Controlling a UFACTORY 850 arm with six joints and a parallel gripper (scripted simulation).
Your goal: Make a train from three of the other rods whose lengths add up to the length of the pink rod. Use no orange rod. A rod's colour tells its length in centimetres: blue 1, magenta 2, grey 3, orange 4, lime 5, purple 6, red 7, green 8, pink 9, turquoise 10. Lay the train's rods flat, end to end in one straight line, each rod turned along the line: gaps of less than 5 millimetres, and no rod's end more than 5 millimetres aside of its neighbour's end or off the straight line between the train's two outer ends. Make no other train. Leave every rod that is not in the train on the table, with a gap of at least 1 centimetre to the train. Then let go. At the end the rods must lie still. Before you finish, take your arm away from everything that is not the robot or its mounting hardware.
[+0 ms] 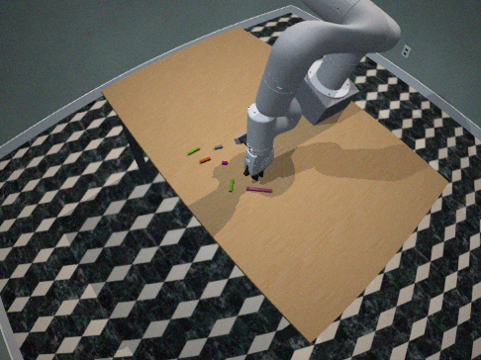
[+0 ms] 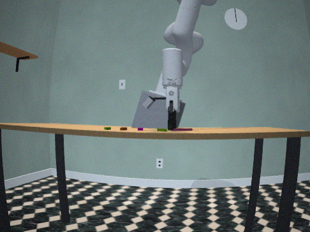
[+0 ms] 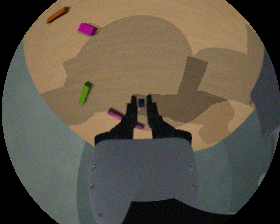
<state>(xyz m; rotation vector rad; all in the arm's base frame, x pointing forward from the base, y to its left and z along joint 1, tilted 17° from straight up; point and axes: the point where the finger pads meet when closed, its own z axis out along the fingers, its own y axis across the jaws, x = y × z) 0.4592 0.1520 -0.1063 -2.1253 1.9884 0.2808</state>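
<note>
My hand is 2 cm above the blue rod. From my hand the other things lie so: magenta rod (6 cm ahead, 12 cm to the right, 2 cm below); then pink rod (3 cm ahead, 5 cm to the left, 2 cm below); then grey rod (4 cm ahead, 19 cm to the right, 2 cm below).
</note>
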